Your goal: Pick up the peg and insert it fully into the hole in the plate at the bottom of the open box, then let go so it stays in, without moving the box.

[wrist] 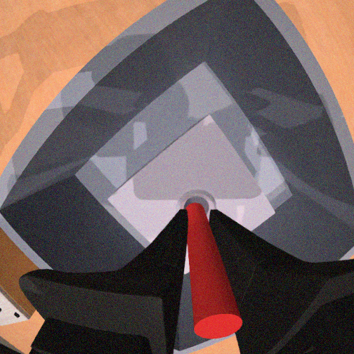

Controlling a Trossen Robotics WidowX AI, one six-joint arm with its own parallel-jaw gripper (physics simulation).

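Note:
A red peg [212,280] is held between the two black fingers of my gripper [197,215], which is shut on it. The peg's far end overlaps the lower part of the round hole [199,202] in the pale plate [145,207] in the view. Whether the tip has entered the hole or is just above it I cannot tell. The plate lies at the bottom of the open grey box [55,225], whose dark inner walls surround the plate and the gripper's fingertips. The fingers hide the near part of the plate and of the box.
The box's light grey rim [334,105] runs around the work area close to the fingers. Outside it is an orange-tan wooden table top [30,75] with shadows. A brown and white object [15,260] stands at the lower left, beside the box.

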